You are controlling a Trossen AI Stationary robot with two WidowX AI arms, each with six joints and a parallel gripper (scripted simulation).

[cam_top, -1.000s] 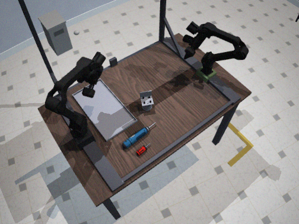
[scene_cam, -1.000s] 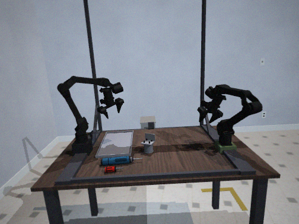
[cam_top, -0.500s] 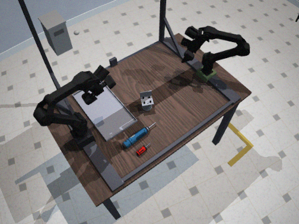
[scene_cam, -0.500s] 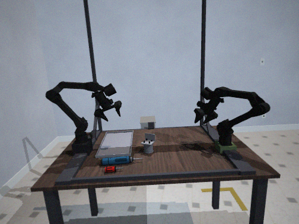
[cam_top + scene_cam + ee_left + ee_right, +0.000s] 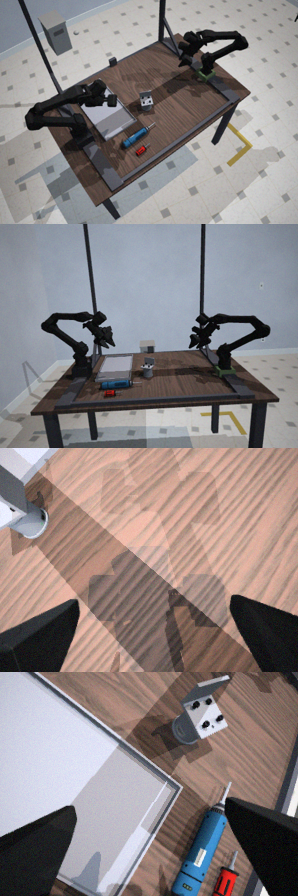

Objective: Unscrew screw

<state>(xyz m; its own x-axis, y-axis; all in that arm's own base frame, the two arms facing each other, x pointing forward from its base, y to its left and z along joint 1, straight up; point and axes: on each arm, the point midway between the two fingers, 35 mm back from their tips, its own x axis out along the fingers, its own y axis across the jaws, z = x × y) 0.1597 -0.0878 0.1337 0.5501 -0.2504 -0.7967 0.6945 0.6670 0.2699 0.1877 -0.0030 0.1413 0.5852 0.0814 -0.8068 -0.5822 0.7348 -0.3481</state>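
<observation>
My left hand is 310 mm to the left of the screw, 100 mm short of it and 100 mm above it. From my left hand the other things lie so: grey cylinder (320 mm to the right, 140 mm below, 80 mm ahead); then dark frame rail (380 mm ahead, 270 mm to the right, 160 mm below); then bracket (320 mm to the right, 100 mm below, 80 mm ahead).
</observation>
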